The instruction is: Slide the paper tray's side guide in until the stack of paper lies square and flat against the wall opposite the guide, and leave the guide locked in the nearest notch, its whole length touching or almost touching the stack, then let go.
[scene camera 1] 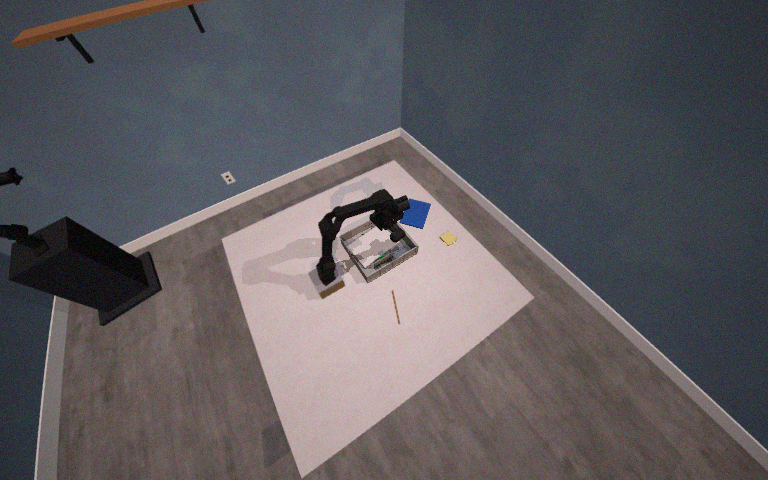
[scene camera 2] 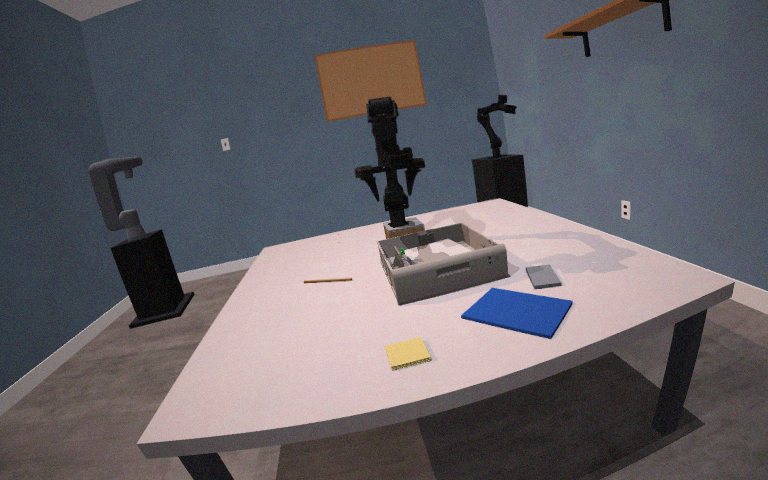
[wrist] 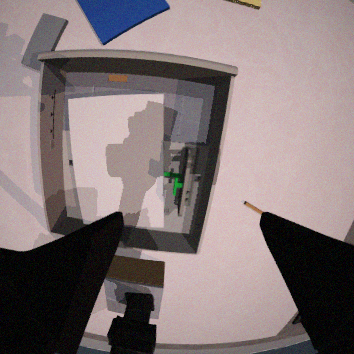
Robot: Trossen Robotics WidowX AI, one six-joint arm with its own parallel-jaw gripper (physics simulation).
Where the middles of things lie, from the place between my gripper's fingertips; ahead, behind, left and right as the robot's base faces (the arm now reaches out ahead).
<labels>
My gripper is now 20 cm above the side guide (wrist: 189, 163) and 4 cm past it. From my hand the other things lie so: white paper stack (scene camera 1: 367, 249) (21 cm below, 12 cm to the left, 1 cm behind); yellow sticky pad (scene camera 2: 411, 352) (36 cm ahead, 24 cm below, 13 cm to the right); blue book (scene camera 2: 537, 315) (35 cm ahead, 24 cm below, 13 cm to the left).
</labels>
